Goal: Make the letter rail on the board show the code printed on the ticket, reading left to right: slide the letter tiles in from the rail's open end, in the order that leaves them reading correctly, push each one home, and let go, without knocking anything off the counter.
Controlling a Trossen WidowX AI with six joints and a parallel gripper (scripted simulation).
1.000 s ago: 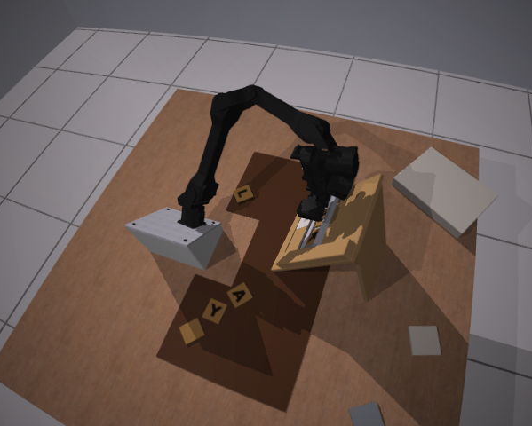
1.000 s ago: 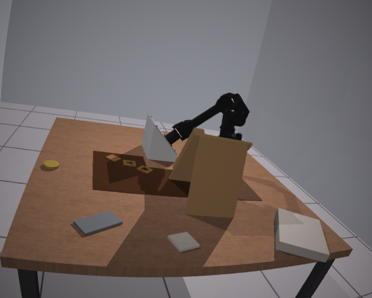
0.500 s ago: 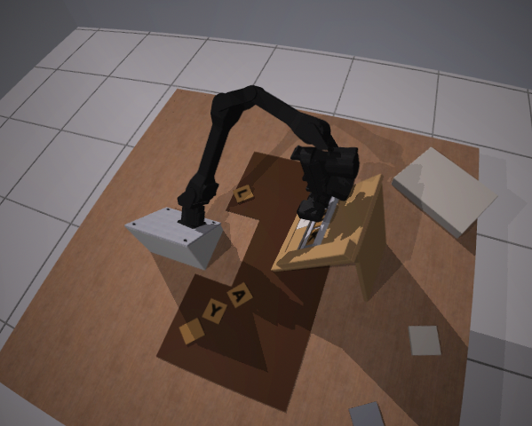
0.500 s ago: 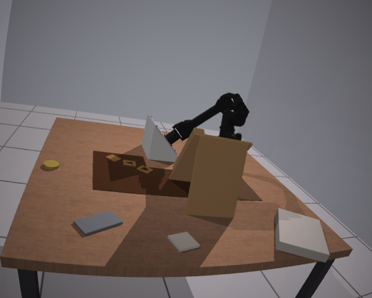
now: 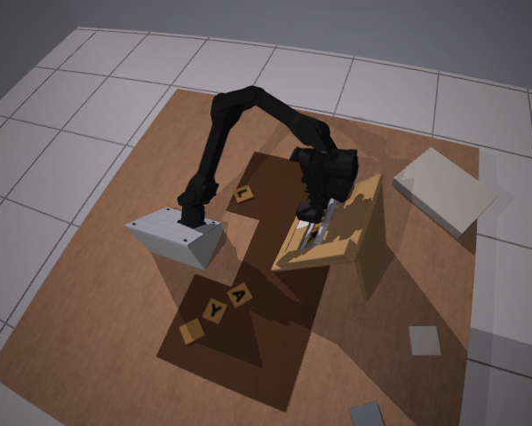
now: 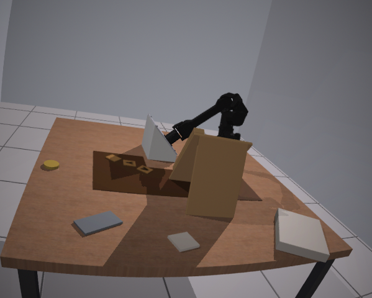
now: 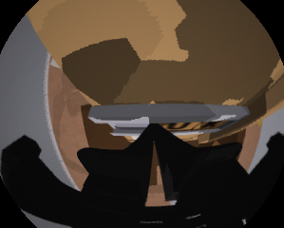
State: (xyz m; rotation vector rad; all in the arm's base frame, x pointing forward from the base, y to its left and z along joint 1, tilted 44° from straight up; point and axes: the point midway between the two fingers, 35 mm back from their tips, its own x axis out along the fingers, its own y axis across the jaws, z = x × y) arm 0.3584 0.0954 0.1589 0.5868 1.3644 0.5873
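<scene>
The white ticket is 90 mm below my gripper tip and 50 mm behind it. Also, from my gripper tip: dark brown mat 160 mm below, 150 mm to the right, 150 mm behind; then small white pad 380 mm ahead, 180 mm to the right, 150 mm below; then white slab 320 mm to the left, 310 mm ahead, 140 mm below.
</scene>
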